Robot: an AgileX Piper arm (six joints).
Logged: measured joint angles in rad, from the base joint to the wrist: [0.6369, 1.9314, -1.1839, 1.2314, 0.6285, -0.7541]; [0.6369, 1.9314, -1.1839, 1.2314, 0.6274, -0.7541]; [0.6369, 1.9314, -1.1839, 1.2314, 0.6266, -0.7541]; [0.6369, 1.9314, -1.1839, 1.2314, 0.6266, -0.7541]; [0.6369, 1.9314, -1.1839, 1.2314, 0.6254, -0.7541]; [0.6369, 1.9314, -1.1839, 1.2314, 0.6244, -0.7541]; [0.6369, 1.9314, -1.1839, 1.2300, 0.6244, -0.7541]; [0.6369, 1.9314, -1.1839, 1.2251, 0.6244, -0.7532]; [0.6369, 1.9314, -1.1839, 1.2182, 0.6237, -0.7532]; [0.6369, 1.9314, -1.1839, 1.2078, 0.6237, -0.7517]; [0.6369, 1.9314, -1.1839, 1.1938, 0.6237, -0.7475]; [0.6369, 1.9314, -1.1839, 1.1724, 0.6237, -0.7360]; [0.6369, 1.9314, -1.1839, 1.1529, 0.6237, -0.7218]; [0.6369, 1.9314, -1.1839, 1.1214, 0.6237, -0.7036]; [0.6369, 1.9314, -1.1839, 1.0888, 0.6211, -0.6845]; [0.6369, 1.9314, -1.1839, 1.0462, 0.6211, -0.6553]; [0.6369, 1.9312, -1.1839, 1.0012, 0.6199, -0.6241]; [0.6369, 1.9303, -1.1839, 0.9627, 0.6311, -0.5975]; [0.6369, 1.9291, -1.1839, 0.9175, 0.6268, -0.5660]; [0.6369, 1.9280, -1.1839, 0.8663, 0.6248, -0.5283]
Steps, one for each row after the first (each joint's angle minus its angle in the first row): [0.0000, 0.0000, 0.0000, 0.0000, -0.0011, 0.0000]; [0.0000, 0.0000, 0.0000, 0.0000, -0.0019, 0.0000]; [0.0000, 0.0000, 0.0000, 0.0000, -0.0019, 0.0000]; [0.0000, 0.0000, 0.0000, 0.0000, -0.0031, 0.0000]; [0.0000, 0.0000, 0.0000, 0.0000, -0.0041, 0.0000]; [0.0000, 0.0000, 0.0000, -0.0014, -0.0041, 0.0000]; [0.0000, 0.0000, 0.0000, -0.0063, -0.0041, 0.0009]; [0.0000, 0.0000, 0.0000, -0.0132, -0.0048, 0.0009]; [0.0000, 0.0000, 0.0000, -0.0236, -0.0048, 0.0024]; [0.0000, 0.0000, 0.0000, -0.0376, -0.0048, 0.0066]; [0.0000, 0.0000, 0.0000, -0.0590, -0.0048, 0.0181]; [0.0000, 0.0000, 0.0000, -0.0785, -0.0048, 0.0323]; [0.0000, 0.0000, 0.0000, -0.1100, -0.0048, 0.0505]; [0.0000, 0.0000, 0.0000, -0.1426, -0.0074, 0.0696]; [0.0000, 0.0000, 0.0000, -0.1852, -0.0074, 0.0988]; [0.0000, -0.0002, 0.0000, -0.2302, -0.0086, 0.1300]; [0.0000, -0.0011, 0.0000, -0.2687, 0.0026, 0.1566]; [0.0000, -0.0023, 0.0000, -0.3139, -0.0017, 0.1881]; [0.0000, -0.0034, 0.0000, -0.3651, -0.0037, 0.2258]
